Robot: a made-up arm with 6 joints. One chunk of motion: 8 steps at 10 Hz.
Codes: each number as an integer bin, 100 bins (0 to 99) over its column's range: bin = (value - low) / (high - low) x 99, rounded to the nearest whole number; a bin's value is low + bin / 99 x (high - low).
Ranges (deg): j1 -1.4..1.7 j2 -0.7..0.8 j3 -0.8..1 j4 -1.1..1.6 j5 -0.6..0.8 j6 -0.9..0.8
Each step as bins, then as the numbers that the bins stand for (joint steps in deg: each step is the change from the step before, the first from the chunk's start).
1 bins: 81 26 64 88 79 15
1 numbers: 1.136 -0.306 0.364 1.300 0.517 -0.642
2 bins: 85 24 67 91 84 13
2 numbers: 1.262 -0.336 0.418 1.382 0.588 -0.677
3 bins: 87 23 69 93 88 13
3 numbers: 1.324 -0.352 0.455 1.436 0.644 -0.677
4 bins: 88 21 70 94 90 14
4 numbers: 1.356 -0.382 0.473 1.464 0.673 -0.660
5 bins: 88 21 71 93 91 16
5 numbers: 1.356 -0.382 0.491 1.436 0.687 -0.625
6 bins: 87 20 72 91 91 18
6 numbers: 1.324 -0.397 0.509 1.382 0.687 -0.591
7 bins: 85 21 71 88 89 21
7 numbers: 1.262 -0.382 0.491 1.300 0.659 -0.539
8 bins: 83 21 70 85 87 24
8 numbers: 1.199 -0.382 0.473 1.218 0.630 -0.488
